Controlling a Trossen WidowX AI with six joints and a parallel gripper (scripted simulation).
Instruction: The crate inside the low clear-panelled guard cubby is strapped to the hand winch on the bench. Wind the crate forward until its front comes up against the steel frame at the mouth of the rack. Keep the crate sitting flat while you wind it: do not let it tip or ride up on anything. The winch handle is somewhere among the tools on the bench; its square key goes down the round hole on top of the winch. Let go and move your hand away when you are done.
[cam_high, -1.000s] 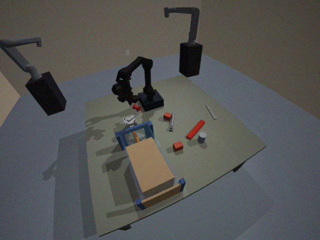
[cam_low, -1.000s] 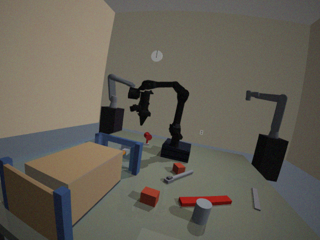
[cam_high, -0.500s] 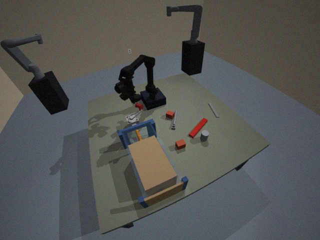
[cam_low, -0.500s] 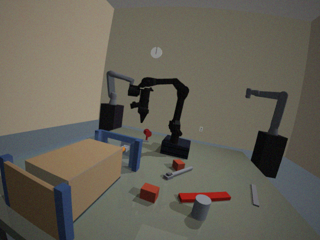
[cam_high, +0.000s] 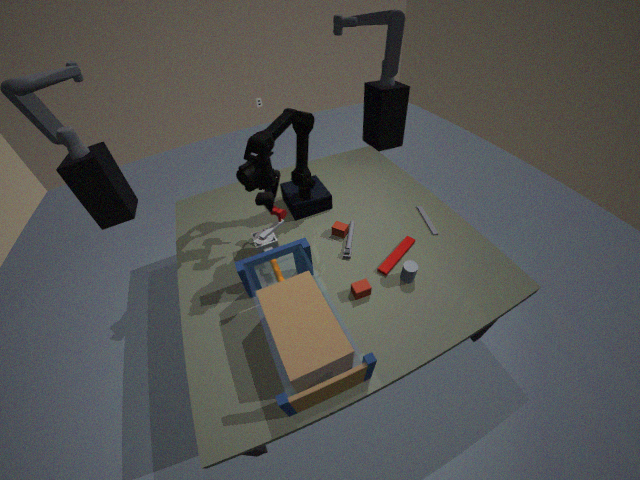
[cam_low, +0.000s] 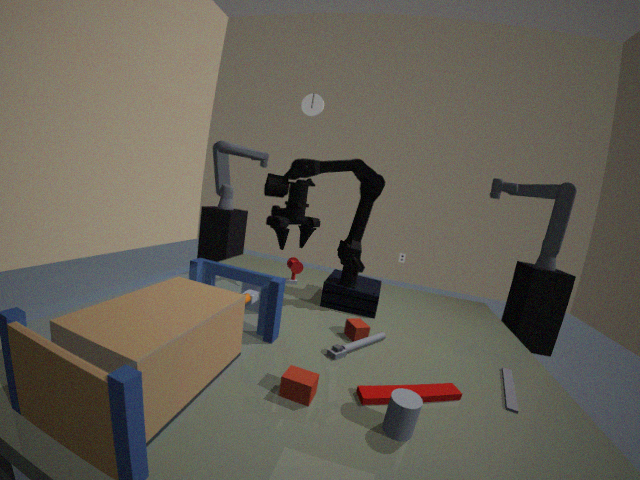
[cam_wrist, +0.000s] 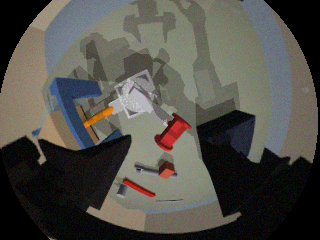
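My gripper tip is now 7 cm above the red knob, 2 cm to the right of it and 1 cm past it. From my gripper tip the other things lie so: hand winch (17 cm below, 8 cm to the right, 3 cm ahead); winch handle (10 cm below, 2 cm to the right, 1 cm ahead); red bar (40 cm to the left, 30 cm ahead, 19 cm below).
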